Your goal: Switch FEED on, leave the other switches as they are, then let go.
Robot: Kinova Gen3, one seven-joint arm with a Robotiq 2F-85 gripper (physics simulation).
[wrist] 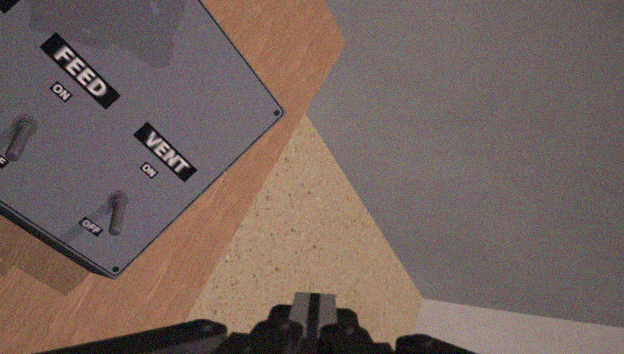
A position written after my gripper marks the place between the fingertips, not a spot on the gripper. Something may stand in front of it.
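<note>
My gripper (313, 321) is visible, as is a grey switch panel (150, 109).
</note>
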